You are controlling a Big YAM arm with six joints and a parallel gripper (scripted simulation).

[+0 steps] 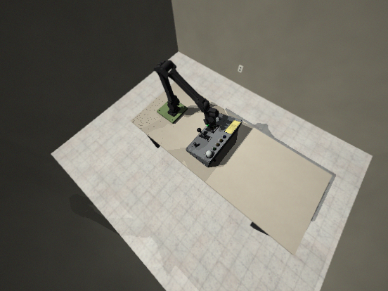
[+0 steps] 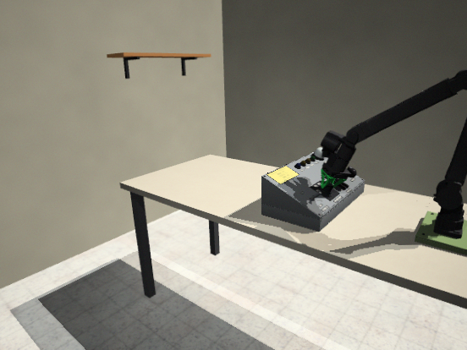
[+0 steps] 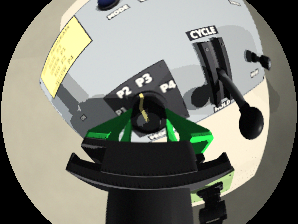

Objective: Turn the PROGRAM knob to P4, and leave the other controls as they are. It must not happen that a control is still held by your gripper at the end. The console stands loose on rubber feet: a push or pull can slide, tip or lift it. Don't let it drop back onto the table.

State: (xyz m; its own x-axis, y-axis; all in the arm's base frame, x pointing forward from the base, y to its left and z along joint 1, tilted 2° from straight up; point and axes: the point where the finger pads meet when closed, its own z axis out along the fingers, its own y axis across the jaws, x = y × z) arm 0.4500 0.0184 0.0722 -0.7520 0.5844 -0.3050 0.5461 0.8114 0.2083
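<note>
Now: hand 30 mm short of the grey console, 60 mm to the left of it and 20 mm above it. Round my hand: toggle: 10 mm ahead, 120 mm to the left; black lever: 30 mm behind, 120 mm to the right, 10 mm above.
</note>
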